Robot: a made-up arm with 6 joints. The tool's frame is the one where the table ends. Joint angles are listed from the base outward.
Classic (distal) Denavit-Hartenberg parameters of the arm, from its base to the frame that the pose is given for. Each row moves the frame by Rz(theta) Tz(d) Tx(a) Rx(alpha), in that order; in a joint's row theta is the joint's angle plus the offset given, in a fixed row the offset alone. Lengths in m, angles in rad.
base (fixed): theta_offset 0, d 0.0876, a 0, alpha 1.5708
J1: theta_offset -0.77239, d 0, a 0.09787, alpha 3.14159
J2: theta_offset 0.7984, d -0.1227, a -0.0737, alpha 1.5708
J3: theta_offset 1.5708, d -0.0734, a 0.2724, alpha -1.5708
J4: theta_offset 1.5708, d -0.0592, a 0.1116, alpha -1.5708
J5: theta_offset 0, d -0.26, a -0.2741, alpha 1.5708
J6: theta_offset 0.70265, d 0, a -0.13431, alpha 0
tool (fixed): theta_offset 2.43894, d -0.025, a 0, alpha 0
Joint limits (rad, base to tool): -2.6..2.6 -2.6..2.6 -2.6..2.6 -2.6..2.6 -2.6..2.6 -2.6..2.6
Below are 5 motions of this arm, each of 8 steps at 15 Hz.
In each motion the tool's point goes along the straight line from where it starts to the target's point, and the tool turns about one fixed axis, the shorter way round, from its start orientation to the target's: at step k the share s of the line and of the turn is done. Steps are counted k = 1, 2, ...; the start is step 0. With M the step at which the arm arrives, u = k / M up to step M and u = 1 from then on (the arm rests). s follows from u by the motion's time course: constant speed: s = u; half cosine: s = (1 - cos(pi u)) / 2; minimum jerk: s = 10 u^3 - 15 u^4 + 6 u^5.
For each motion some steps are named. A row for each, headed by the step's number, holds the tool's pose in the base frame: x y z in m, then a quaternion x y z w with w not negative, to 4 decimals.
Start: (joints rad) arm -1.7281 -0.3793 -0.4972 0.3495 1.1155 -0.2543
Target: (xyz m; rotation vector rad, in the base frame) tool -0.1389 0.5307 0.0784 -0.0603 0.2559 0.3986
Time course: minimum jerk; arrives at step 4
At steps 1, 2, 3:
1: -0.0721 0.5397 0.1316 0.0492 0.1587 0.1663 0.9720
2: -0.1017 0.5357 0.1080 0.0143 0.1447 0.1803 0.9728
3: -0.1312 0.5317 0.0845 -0.0207 0.1305 0.1939 0.9721

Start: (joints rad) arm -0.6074 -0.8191 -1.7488 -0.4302 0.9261 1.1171
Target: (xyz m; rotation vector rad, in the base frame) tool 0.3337 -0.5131 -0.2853 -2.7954 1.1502 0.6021
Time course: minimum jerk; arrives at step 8
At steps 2, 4, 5, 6, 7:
2: 0.2741 -0.1546 -0.4867 -0.9004 0.0350 0.3342 0.2762
4: 0.3004 -0.3132 -0.3976 -0.9256 0.1894 0.2794 0.1711
5: 0.3154 -0.4031 -0.3471 -0.9241 0.2741 0.2434 0.1083
6: 0.3268 -0.4717 -0.3086 -0.9151 0.3365 0.2139 0.0594
7: 0.3326 -0.5067 -0.2889 -0.9080 0.3674 0.1982 0.0343

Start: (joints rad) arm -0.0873 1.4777 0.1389 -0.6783 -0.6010 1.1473
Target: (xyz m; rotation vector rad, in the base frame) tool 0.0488 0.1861 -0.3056 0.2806 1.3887 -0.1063
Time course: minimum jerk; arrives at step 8
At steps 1, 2, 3, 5, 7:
1: 0.0014 0.4294 -0.2135 0.3727 0.7579 -0.0444 0.5336
2: 0.0056 0.4078 -0.2217 0.3525 0.7509 -0.0450 0.5567
3: 0.0139 0.3653 -0.2378 0.3118 0.7349 -0.0461 0.6005
5: 0.0356 0.2542 -0.2798 0.2000 0.6800 -0.0482 0.7038
7: 0.0480 0.1901 -0.3041 0.1330 0.6401 -0.0488 0.7552

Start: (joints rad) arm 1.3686 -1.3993 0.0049 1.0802 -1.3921 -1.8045
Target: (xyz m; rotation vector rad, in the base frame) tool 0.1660 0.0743 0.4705 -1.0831 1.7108 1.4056
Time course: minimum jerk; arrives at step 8
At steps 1, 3, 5, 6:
1: 0.4102 0.1488 0.3554 0.1542 -0.6929 -0.6735 0.2063
3: 0.3459 0.1292 0.3857 0.2332 -0.7095 -0.6620 0.0637
5: 0.2343 0.0951 0.4383 -0.3541 0.6928 0.6002 0.1855
6: 0.1917 0.0821 0.4584 -0.3932 0.6715 0.5634 0.2778

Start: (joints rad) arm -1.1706 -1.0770 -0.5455 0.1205 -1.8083 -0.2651
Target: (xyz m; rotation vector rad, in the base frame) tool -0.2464 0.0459 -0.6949 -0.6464 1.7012 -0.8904
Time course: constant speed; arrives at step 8
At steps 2, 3, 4, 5, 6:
2: -0.3827 0.1077 -0.5940 -0.3102 0.7466 -0.2708 0.5224
3: -0.3600 0.0974 -0.6108 -0.3039 0.7416 -0.2881 0.5241
4: -0.3373 0.0871 -0.6276 -0.2975 0.7363 -0.3053 0.5255
5: -0.3146 0.0768 -0.6444 -0.2909 0.7307 -0.3224 0.5267
6: -0.2918 0.0665 -0.6613 -0.2843 0.7249 -0.3393 0.5278

